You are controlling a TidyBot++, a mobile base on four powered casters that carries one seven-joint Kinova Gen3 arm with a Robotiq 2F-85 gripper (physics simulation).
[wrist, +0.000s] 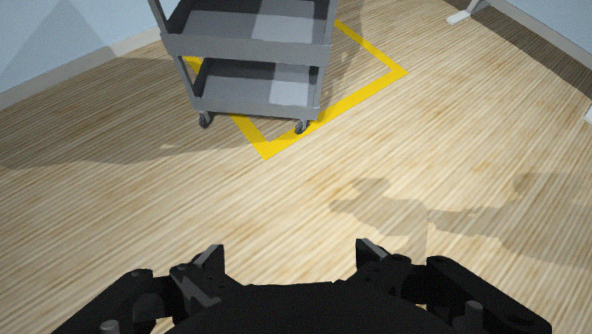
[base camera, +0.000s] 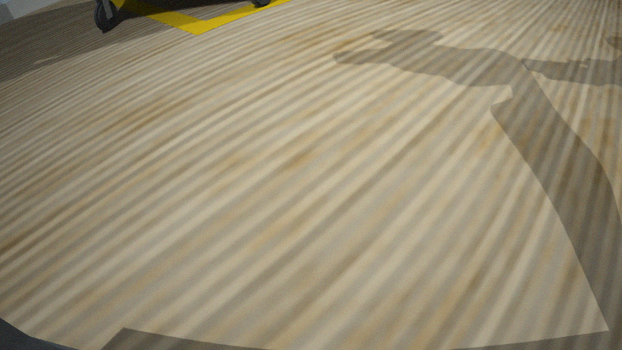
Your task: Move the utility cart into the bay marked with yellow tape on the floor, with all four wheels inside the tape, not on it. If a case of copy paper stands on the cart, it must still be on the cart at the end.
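Places are measured from the arm's base along level axes (x back, y right, z up), in millimetres.
Pixels of known places: gripper, fingertip midpoint: [wrist: 290, 256].
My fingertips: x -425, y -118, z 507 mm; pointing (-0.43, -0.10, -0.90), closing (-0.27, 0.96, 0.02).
Observation:
Ahead of a thing's pixels: the offset from my fingertips to its middle. "spot": to the spot under its first point.
The grey utility cart [wrist: 250, 51] stands at an angle across the yellow tape {spot: dx -582, dy -243, dz -903 mm} [wrist: 265, 150] [base camera: 200, 27] at the upper left of the wrist view; its middle and bottom shelves show. Its near left wheel {dx -661, dy -582, dz -853 mm} [wrist: 204, 120] [base camera: 105, 17] is outside the tape, to the left. Its near right wheel {dx -739, dy -82, dz -854 mm} [wrist: 301, 126] [base camera: 260, 2] is at the near strip and appears to be on it. The far wheels are hidden. The cart's top is out of view, and no case of paper shows. My gripper [wrist: 290, 256] is open and empty, apart from the cart, on its near side.
A blue wall [wrist: 45, 45] with a pale baseboard runs behind and left of the cart. Another wall stands at the upper right, with a white table foot [wrist: 458, 18] near it. A second white foot [wrist: 588, 115] shows at the right edge. Arm shadows lie on the wood floor.

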